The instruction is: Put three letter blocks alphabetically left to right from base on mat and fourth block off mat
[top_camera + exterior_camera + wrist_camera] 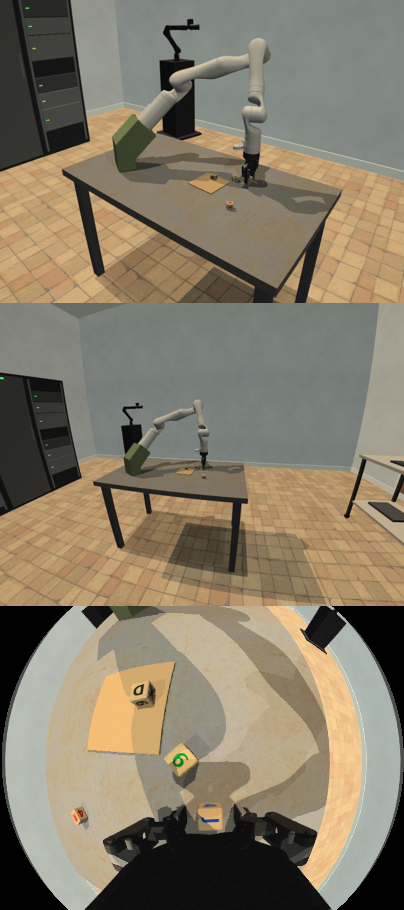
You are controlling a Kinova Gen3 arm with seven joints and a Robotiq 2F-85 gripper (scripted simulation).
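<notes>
Now: hand 11 cm past the tan mat, 15 cm to the left of it and 2 cm above it.
</notes>
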